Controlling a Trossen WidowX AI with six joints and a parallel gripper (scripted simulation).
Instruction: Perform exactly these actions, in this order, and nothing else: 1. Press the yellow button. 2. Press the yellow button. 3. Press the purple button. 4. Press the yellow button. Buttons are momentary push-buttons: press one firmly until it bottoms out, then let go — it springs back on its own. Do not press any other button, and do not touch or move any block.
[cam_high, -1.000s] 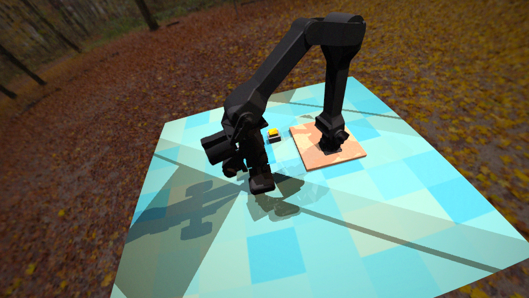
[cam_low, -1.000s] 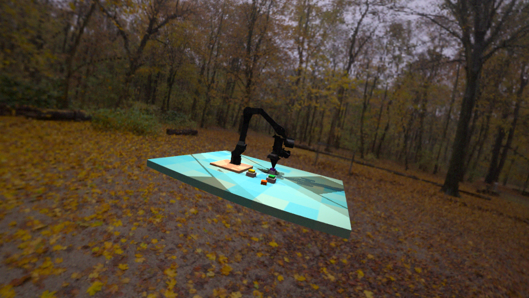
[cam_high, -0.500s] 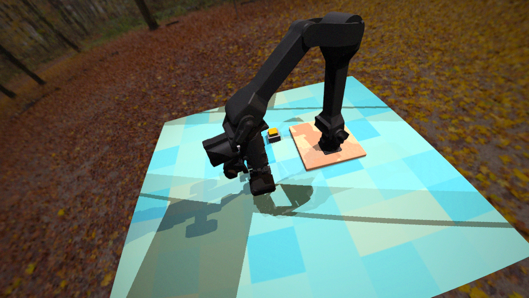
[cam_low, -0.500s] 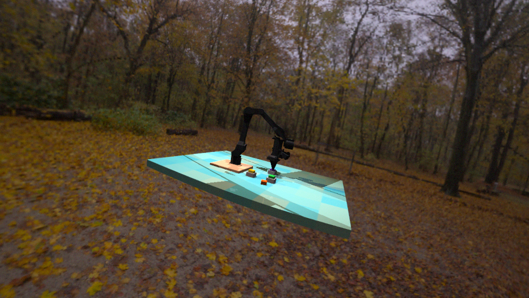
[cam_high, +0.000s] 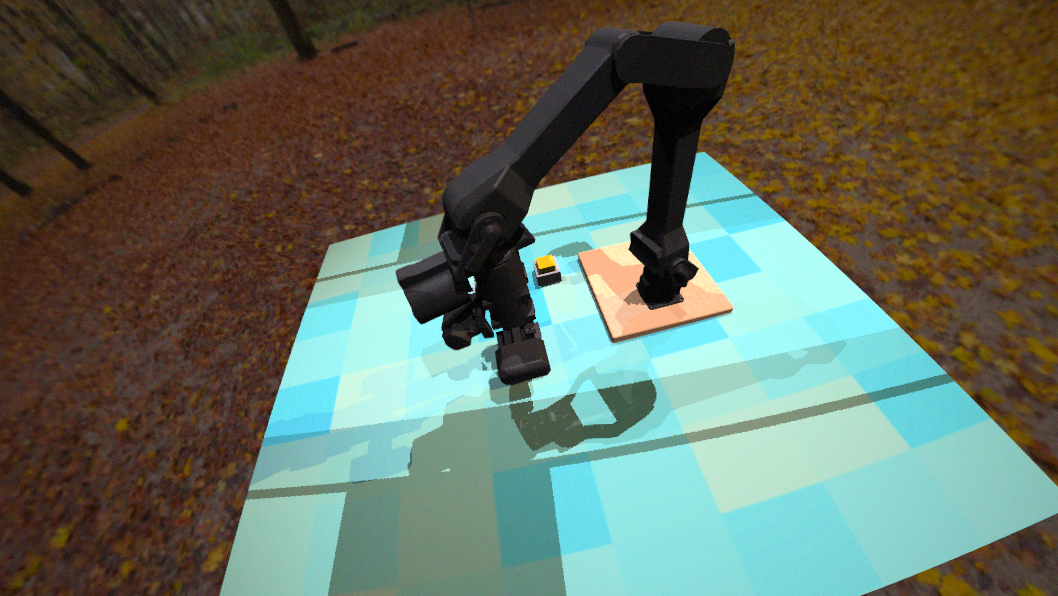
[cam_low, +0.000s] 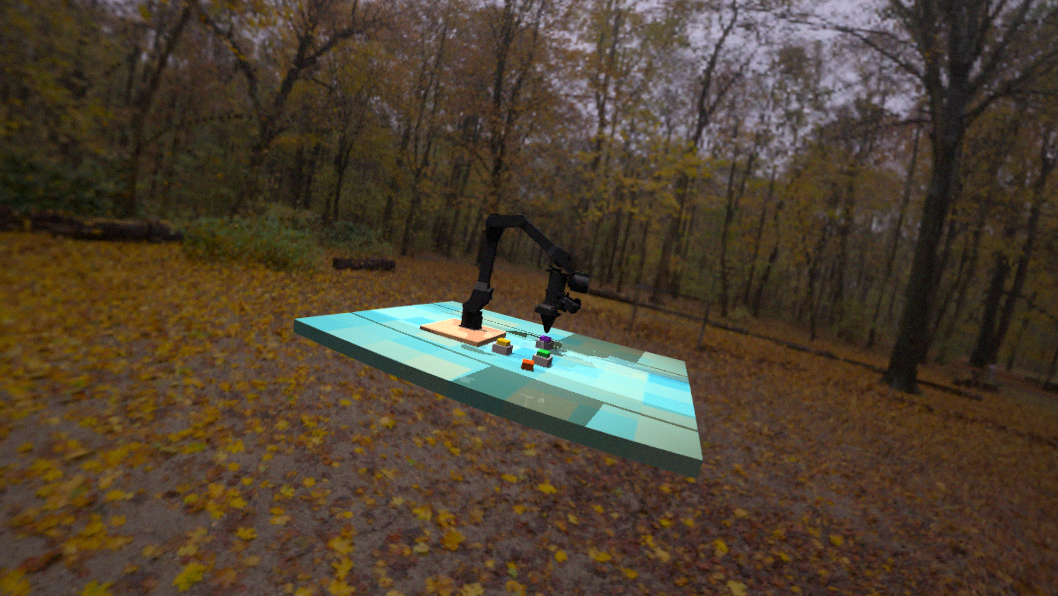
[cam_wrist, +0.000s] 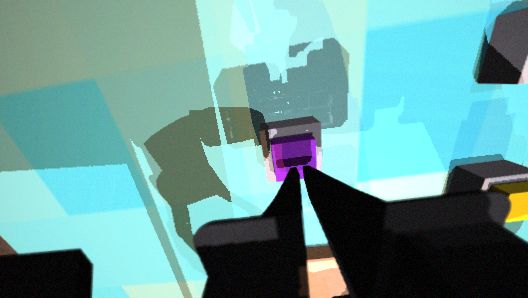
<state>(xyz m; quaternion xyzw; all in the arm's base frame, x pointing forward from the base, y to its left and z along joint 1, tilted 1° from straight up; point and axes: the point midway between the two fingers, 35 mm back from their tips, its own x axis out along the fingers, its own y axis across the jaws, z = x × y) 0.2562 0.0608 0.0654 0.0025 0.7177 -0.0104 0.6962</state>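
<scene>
Right now my gripper tip is 20 mm above the purple button. The rest, counted from my gripper tip: green button: 190 mm to the right, 50 mm ahead, 20 mm below; then yellow button: 190 mm to the right, 80 mm behind, 20 mm below; then orange block: 260 mm to the right, 40 mm below, 30 mm ahead.
</scene>
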